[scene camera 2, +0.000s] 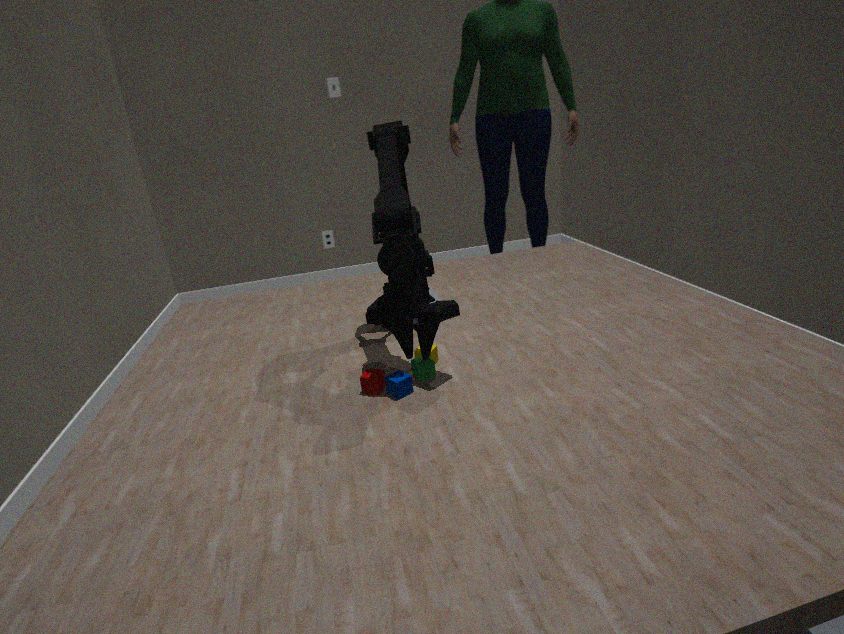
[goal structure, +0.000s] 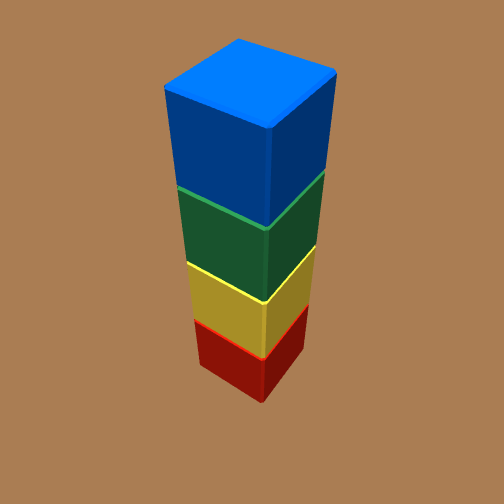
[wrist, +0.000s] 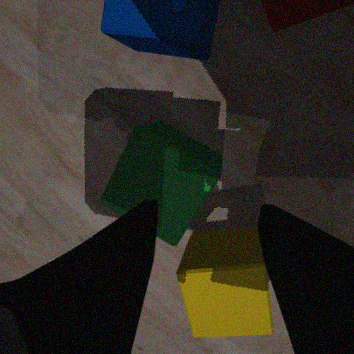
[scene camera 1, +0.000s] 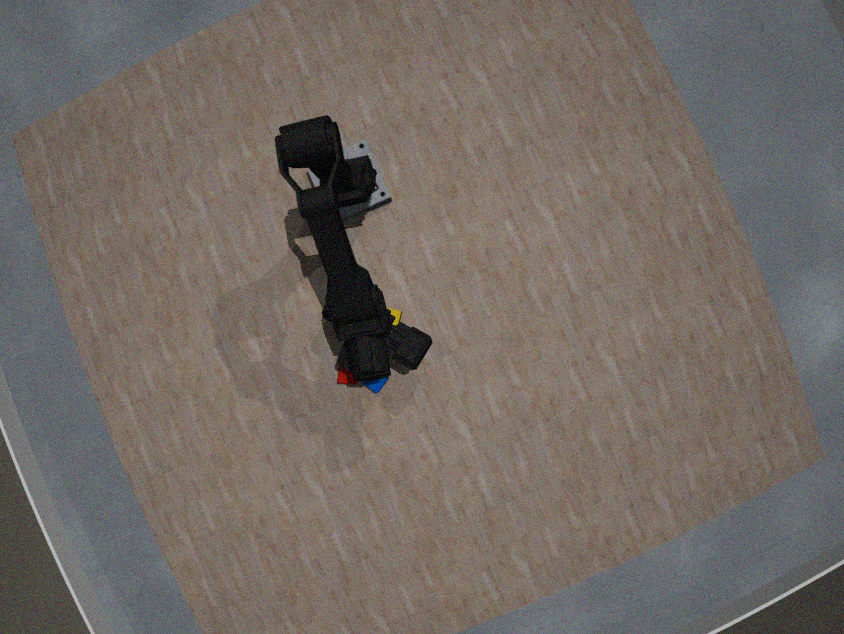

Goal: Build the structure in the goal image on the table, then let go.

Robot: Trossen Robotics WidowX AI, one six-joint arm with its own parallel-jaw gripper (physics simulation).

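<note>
My gripper [scene camera 2: 418,356] [wrist: 208,213] points down at the blocks with its fingers partly open. The yellow block [scene camera 1: 395,315] [scene camera 2: 430,350] [wrist: 225,305] shows between the fingers in the wrist view, close to the right finger, with a gap to the left finger. The green block [scene camera 2: 423,370] [wrist: 160,175] is beside it, turned at an angle, its lower edge partly behind the left fingertip. The blue block [scene camera 1: 377,384] [scene camera 2: 399,385] [wrist: 170,30] and the red block [scene camera 1: 345,376] [scene camera 2: 371,382] [wrist: 305,10] are close together on the table. The arm hides the green block in scene camera 1.
The arm's base plate [scene camera 1: 380,194] is on the wood-patterned surface [scene camera 1: 579,307] [scene camera 2: 477,511]. The arm's shadow falls around the blocks. A standing figure [scene camera 2: 513,81] in a green top is at the back near the walls.
</note>
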